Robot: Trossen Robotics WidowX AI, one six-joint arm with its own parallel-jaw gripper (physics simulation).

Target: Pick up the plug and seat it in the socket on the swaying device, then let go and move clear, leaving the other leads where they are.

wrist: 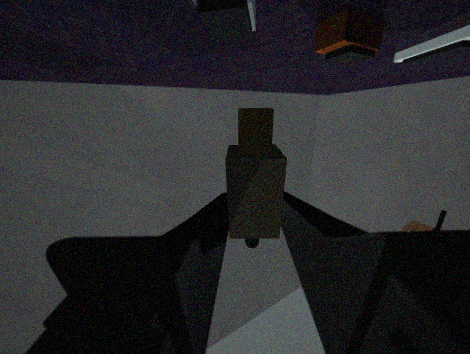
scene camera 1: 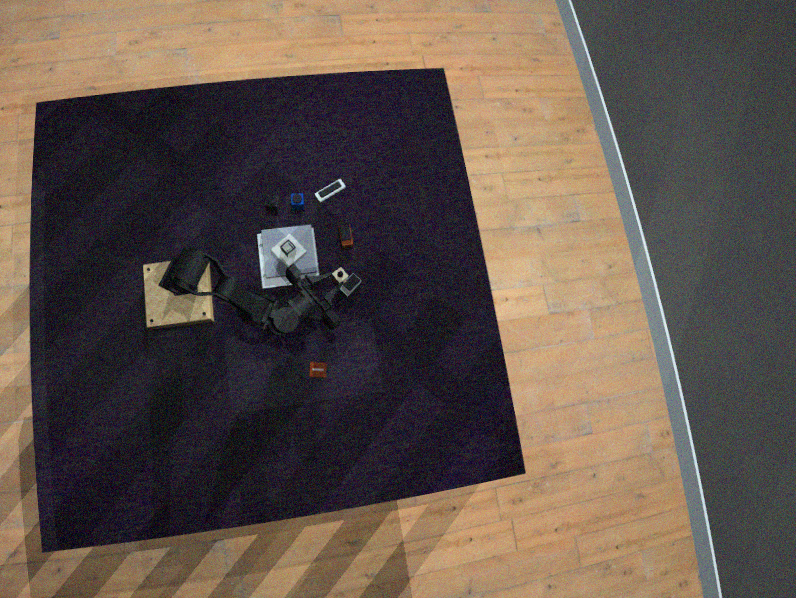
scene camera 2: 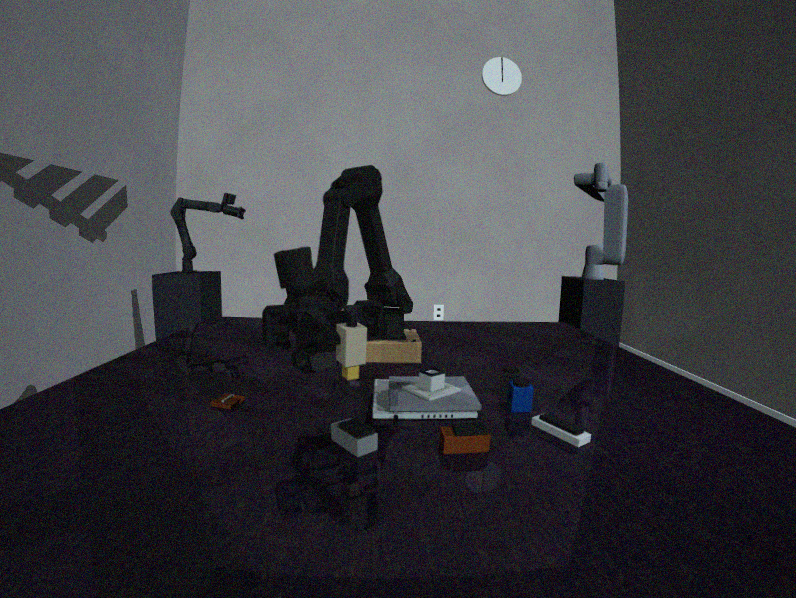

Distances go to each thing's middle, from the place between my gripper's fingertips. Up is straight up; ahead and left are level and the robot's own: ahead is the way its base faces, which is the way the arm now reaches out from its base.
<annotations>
The grey block [scene camera 2: 355,436] lies 120 mm below my hand and 30 mm ahead of it. Also, from my hand: orange-and-dark block [scene camera 2: 473,437] (150 mm to the left, 120 mm below, 50 mm ahead); then grey device [scene camera 1: 282,247] (130 mm to the left, 120 mm behind, 100 mm below); then cream plug [scene camera 2: 351,352] (10 mm below).
</annotations>
